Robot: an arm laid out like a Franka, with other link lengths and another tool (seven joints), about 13 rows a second.
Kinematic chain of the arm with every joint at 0, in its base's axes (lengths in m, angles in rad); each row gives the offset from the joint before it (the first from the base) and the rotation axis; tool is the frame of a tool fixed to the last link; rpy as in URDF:
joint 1: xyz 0 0 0.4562 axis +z
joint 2: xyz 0 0 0 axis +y
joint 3: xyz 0 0 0.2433 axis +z
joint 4: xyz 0.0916 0 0 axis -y
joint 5: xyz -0.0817 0 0.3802 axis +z
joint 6: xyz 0 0 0 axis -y
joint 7: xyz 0.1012 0 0 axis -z
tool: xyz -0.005 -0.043 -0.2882 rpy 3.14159 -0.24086 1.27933
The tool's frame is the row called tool.
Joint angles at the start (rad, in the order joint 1, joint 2, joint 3, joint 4, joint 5, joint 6, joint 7): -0.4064, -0.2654, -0.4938, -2.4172, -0.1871, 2.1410, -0.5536
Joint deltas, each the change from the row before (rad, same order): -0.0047, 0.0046, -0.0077, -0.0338, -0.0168, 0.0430, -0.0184; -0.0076, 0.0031, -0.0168, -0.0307, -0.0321, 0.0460, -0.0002; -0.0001, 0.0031, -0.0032, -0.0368, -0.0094, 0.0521, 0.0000; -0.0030, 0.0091, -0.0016, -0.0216, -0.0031, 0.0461, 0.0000; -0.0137, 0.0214, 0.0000, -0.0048, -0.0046, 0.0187, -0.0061; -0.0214, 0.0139, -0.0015, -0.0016, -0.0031, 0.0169, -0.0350; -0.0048, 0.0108, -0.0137, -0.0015, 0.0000, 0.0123, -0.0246
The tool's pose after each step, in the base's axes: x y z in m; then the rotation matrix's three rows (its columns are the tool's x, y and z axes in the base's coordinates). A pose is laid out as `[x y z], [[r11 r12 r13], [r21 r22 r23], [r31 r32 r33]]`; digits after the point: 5 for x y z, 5 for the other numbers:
[0.27564 -0.42243 0.25792], [[0.47276 0.87879 0.06497], [0.85560 -0.47542 0.20477], [0.21084 -0.04122 -0.97665]]
[0.26489 -0.42909 0.24757], [[0.47200 0.87960 0.05935], [0.86068 -0.47434 0.18503], [0.19090 -0.03625 -0.98094]]
[0.26473 -0.42596 0.23544], [[0.46150 0.88476 0.06496], [0.86745 -0.46538 0.17592], [0.18588 -0.02484 -0.98226]]
[0.26541 -0.42658 0.22725], [[0.45701 0.88630 0.07488], [0.87102 -0.46300 0.16419], [0.18020 -0.00981 -0.98358]]
[0.25777 -0.43026 0.21858], [[0.46138 0.88490 0.06392], [0.87018 -0.46540 0.16185], [0.17297 -0.01906 -0.98474]]
[0.24930 -0.43794 0.21410], [[0.44855 0.89196 0.05665], [0.87796 -0.45160 0.15889], [0.16730 -0.02154 -0.98567]]
[0.24244 -0.44274 0.20960], [[0.44238 0.89523 0.05343], [0.88108 -0.44496 0.16032], [0.16730 -0.02385 -0.98562]]

